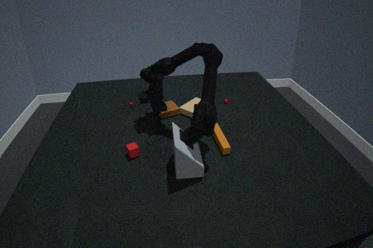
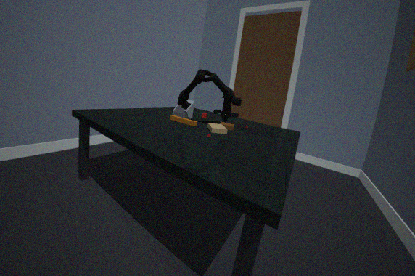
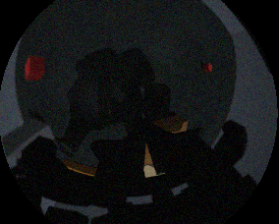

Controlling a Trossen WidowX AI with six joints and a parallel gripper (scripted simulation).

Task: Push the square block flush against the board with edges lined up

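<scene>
The brown block is 5 cm ahead of my gripper tip and 5 cm to the right of it. Round my gripper tip: red cube 27 cm behind, 8 cm to the left, 1 cm above; then orange board 18 cm behind, 27 cm to the right; then tan flat block 6 cm ahead, 19 cm to the right.
</scene>
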